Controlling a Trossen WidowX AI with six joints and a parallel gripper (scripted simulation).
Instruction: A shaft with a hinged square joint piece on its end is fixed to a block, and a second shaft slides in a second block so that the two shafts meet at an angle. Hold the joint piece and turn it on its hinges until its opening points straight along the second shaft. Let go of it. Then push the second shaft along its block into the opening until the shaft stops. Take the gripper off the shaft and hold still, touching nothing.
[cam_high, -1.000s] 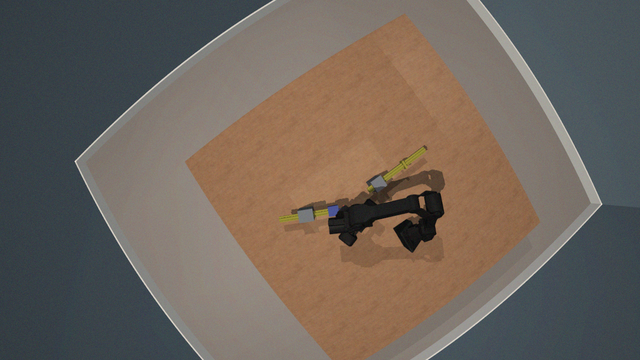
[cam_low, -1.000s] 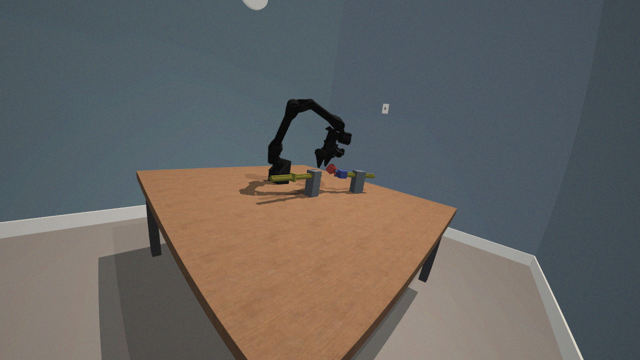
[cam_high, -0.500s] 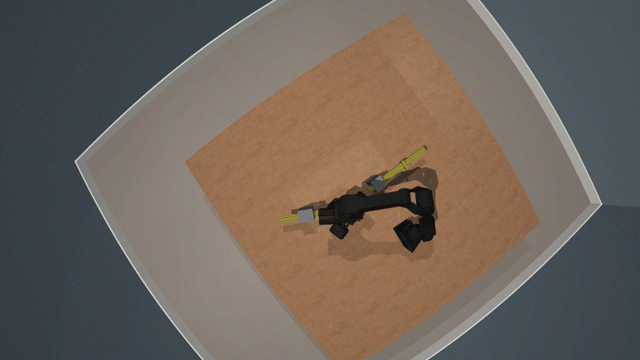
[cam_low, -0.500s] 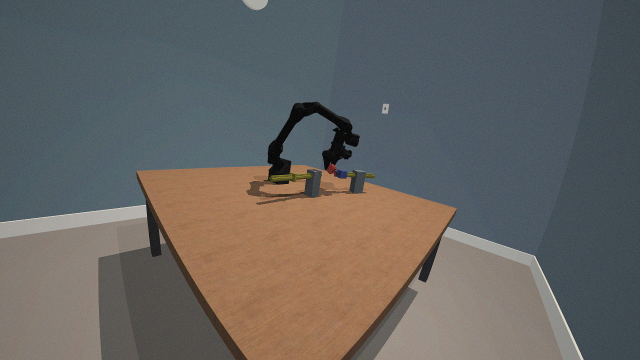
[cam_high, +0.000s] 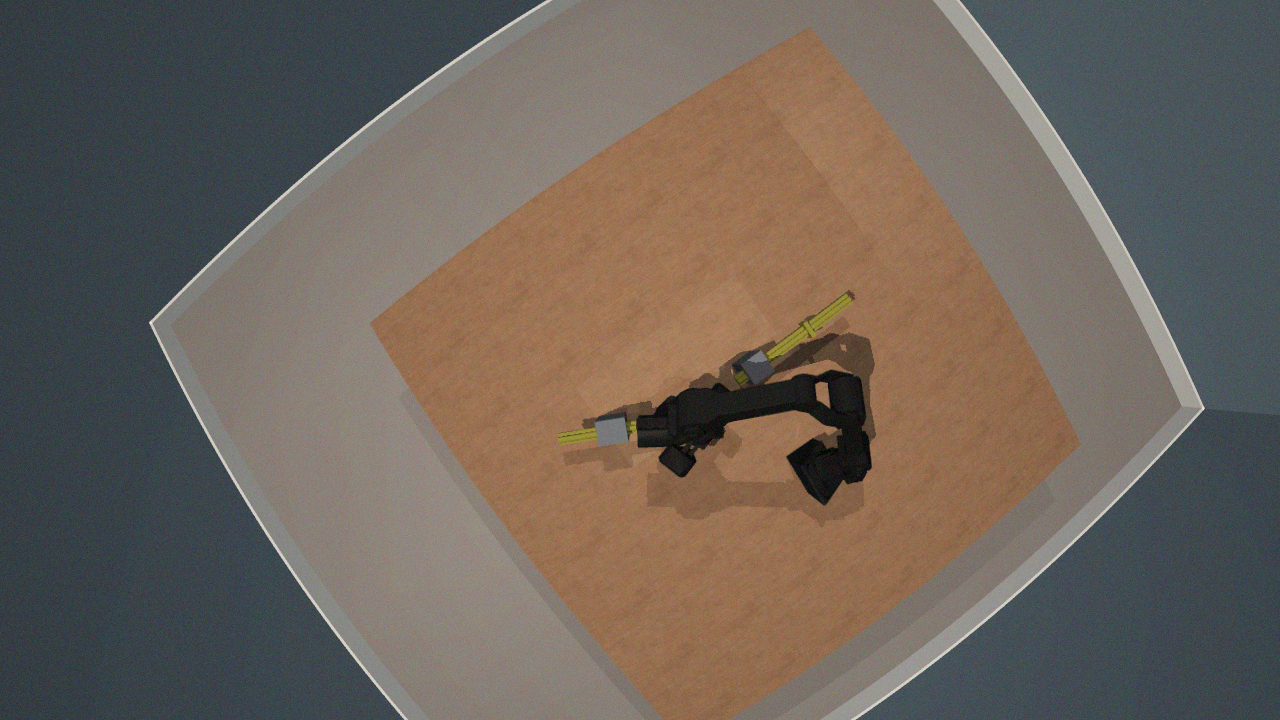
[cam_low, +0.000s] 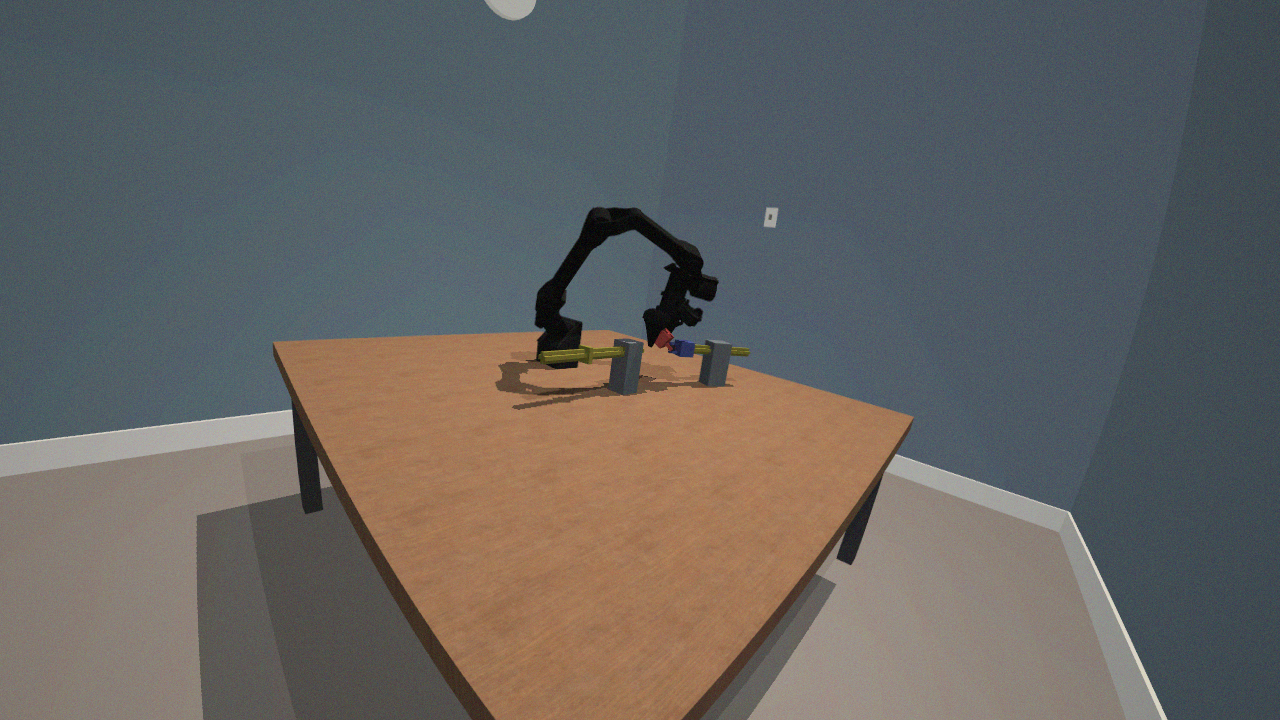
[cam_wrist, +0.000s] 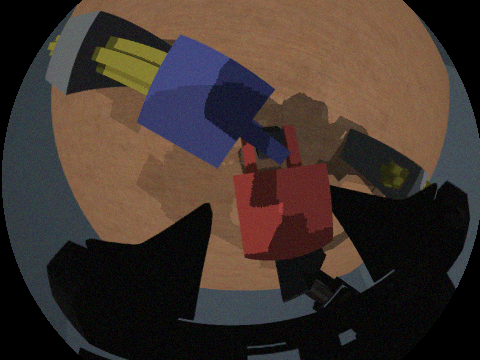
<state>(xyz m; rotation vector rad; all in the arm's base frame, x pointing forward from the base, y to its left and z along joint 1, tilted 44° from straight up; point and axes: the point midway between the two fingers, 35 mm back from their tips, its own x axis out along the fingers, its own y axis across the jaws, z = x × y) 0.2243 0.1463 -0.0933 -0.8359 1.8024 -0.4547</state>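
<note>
Right now the red square joint piece is 2 cm ahead of my gripper tip, 2 cm above it and 1 cm to the left of it.
</note>
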